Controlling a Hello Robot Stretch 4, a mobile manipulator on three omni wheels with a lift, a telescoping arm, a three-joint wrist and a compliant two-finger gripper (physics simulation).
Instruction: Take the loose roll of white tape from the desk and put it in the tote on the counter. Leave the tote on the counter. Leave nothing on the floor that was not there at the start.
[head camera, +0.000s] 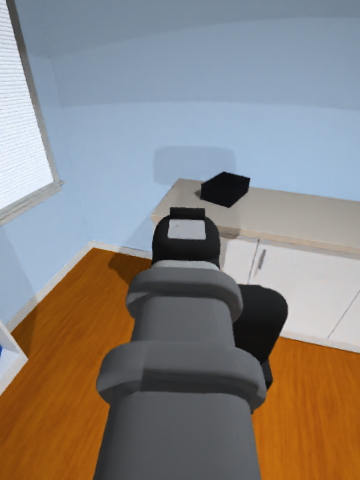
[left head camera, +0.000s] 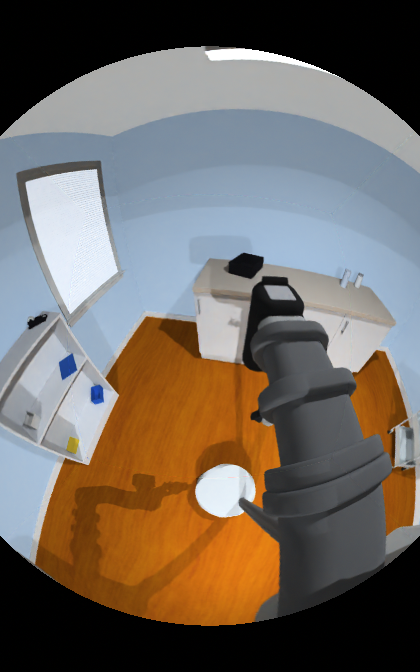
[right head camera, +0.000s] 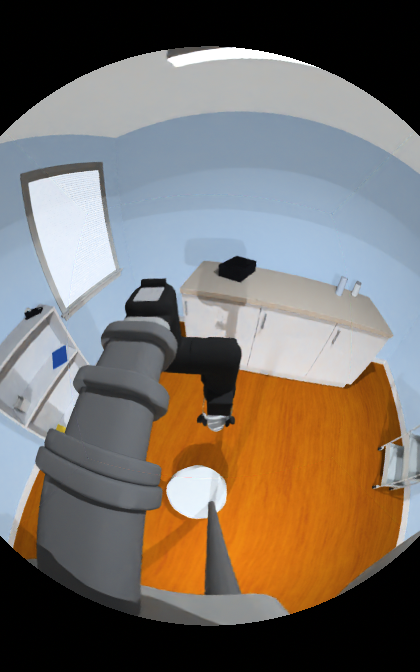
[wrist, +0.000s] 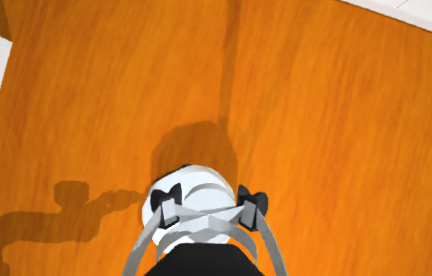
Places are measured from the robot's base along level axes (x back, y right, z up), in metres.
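Pixels of known places: gripper, fingertip midpoint: (wrist: 209, 198).
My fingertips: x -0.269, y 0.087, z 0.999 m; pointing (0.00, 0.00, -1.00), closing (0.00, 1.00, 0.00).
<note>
For each thing: its top centre in the pictures, then the offset to it from my fingertips. Level surfaces: height alone.
- black tote at its top centre: (head camera: 226, 180) dx -1.268, dy +0.161, dz -0.016 m
- counter at its surface level: dz -0.116 m
- white tape at its top centre: (wrist: 208, 217) dx +0.007, dy +0.000, dz +0.039 m
The black tote (head camera: 225, 190) (left head camera: 245, 266) (right head camera: 237, 269) stands upright near the left end of the counter (head camera: 300, 215) (left head camera: 320, 294) (right head camera: 300, 294). Its inside is too dark to make out. My gripper (right head camera: 216, 421) (wrist: 209, 198) points down, low in front of the counter and well apart from it. Its fingers are shut on the roll of white tape (right head camera: 216, 425) (wrist: 210, 196), which sits between the fingertips, pale against the white base disc below. In the left head camera view the arm hides most of the gripper. The desk does not show.
Two small bottles (left head camera: 345, 278) (right head camera: 341, 286) stand toward the counter's right end. A white shelf unit (left head camera: 103, 429) with blue and yellow items stands at the left. A trolley (left head camera: 406, 445) (right head camera: 395, 460) stands at the right wall. My white base disc (left head camera: 220, 490) (right head camera: 192, 492) is below the gripper.
</note>
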